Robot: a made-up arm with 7 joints. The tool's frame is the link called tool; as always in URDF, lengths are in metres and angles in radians. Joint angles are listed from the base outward. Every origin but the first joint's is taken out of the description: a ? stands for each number. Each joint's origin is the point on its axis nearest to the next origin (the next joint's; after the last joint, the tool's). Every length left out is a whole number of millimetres.
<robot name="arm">
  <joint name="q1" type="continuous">
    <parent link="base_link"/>
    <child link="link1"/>
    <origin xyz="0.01 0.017 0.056" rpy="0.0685 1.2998 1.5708"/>
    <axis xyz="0 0 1"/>
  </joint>
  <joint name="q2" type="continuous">
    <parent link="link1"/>
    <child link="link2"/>
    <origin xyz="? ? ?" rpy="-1.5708 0 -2.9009"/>
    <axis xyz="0 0 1"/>
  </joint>
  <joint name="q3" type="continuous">
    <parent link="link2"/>
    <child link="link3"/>
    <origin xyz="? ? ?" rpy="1.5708 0 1.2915"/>
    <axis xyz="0 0 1"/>
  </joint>
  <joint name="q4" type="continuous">
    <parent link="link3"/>
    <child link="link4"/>
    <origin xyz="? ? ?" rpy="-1.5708 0 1.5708"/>
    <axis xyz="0 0 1"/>
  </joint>
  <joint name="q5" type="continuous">
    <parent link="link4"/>
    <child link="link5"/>
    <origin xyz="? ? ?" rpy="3.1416 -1.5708 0"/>
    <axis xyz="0 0 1"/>
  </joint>
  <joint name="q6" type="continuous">
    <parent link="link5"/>
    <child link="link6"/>
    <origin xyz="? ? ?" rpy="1.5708 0 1.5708"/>
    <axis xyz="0 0 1"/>
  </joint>
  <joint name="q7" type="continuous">
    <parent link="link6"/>
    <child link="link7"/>
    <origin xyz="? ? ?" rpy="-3.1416 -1.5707 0"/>
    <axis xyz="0 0 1"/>
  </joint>
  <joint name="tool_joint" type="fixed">
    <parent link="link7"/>
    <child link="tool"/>
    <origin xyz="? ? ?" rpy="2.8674 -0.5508 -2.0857"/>
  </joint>
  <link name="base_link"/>
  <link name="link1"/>
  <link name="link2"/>
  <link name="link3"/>
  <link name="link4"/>
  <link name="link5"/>
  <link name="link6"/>
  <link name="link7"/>
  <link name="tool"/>
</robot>
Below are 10 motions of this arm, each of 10 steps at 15 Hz.
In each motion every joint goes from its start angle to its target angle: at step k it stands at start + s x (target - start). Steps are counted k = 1, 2, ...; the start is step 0. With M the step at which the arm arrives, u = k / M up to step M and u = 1 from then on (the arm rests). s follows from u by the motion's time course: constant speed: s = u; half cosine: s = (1 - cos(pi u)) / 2; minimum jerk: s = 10 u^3 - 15 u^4 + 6 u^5.
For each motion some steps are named. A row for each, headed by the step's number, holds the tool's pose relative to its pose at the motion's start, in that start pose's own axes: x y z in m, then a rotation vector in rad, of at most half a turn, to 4 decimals.
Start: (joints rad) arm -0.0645 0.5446 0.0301 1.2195 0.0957 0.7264 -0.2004
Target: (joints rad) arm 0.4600 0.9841 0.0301 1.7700 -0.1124 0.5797 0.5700
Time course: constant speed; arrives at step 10
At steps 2, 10:
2: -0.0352 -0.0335 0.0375 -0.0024 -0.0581 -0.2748
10: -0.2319 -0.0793 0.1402 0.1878 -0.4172 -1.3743

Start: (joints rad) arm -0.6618 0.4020 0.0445 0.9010 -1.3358 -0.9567 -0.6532
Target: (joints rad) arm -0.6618 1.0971 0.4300 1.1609 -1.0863 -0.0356 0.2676
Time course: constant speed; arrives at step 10
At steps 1, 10:
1: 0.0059 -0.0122 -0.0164 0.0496 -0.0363 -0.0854
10: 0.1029 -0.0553 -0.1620 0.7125 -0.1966 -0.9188

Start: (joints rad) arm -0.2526 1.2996 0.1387 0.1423 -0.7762 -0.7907 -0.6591
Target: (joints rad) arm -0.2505 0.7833 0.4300 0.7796 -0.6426 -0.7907 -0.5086
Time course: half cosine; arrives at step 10
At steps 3, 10:
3: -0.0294 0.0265 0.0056 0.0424 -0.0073 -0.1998
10: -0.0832 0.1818 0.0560 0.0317 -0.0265 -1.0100

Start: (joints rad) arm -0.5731 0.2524 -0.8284 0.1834 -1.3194 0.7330 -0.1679
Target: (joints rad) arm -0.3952 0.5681 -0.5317 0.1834 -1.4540 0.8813 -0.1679
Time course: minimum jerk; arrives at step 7
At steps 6, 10:
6: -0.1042 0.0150 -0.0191 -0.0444 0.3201 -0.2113
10: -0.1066 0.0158 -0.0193 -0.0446 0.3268 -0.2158

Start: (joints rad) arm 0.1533 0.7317 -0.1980 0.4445 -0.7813 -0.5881 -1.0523
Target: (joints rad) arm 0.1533 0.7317 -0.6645 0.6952 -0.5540 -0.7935 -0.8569
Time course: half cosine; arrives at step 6
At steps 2, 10:
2: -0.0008 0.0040 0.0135 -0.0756 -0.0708 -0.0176
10: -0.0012 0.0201 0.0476 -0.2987 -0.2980 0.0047

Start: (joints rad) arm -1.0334 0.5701 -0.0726 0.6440 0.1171 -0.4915 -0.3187
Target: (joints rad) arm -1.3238 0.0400 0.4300 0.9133 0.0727 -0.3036 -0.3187
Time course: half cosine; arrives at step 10
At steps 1, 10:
1: 0.0004 -0.0001 0.0016 -0.0047 0.0133 -0.0148
10: 0.0737 0.0280 0.0834 -0.4481 0.5500 -0.4447

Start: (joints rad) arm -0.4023 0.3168 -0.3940 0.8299 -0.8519 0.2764 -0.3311
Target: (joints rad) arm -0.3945 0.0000 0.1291 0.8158 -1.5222 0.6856 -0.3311
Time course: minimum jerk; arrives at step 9
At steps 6, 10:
6: 0.0511 0.0194 0.1049 -0.8519 0.5412 0.1311
10: 0.0719 0.0353 0.1243 -1.0809 0.6656 0.2130

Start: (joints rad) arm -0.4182 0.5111 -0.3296 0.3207 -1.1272 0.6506 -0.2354
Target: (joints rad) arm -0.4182 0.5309 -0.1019 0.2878 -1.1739 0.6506 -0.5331
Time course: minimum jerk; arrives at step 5
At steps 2, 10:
2: 0.0010 0.0015 -0.0098 -0.0319 0.0467 0.1099
10: 0.0027 0.0066 -0.0313 -0.0760 0.1336 0.3582

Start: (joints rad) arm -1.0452 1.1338 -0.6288 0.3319 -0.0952 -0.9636 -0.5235
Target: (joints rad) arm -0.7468 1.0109 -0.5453 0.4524 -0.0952 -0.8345 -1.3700
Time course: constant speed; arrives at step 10
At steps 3, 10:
3: 0.0045 0.0116 0.0207 -0.2387 -0.0166 0.1453
10: 0.0226 0.0536 0.0709 -0.7807 0.0601 0.5261

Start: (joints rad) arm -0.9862 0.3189 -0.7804 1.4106 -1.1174 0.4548 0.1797
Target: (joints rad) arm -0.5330 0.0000 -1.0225 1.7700 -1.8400 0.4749 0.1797
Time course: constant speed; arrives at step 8
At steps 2, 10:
2: -0.0226 -0.0196 0.0572 -0.1735 -0.0913 -0.1202
10: -0.1288 -0.0354 0.1966 -0.6135 -0.2366 -0.5487

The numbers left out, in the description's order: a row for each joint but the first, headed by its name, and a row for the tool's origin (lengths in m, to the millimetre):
q2: 0.044 0.01 0
q3: -0.128 0.028 0
q4: 0.005 -0.018 0
q5: 0.159 0.001 0
q6: 0.049 -0.026 0
q7: 0.005 0.053 0
tool: 0.027 0.02 0

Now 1 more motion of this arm.
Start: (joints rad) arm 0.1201 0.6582 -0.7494 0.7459 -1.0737 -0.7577 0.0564
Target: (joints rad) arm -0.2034 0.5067 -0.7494 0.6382 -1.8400 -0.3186 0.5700
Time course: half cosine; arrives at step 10
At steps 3, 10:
3: 0.0141 0.0068 0.0184 -0.0561 0.0993 -0.1998
10: 0.0981 0.0612 0.0756 -0.5004 0.1954 -0.8623

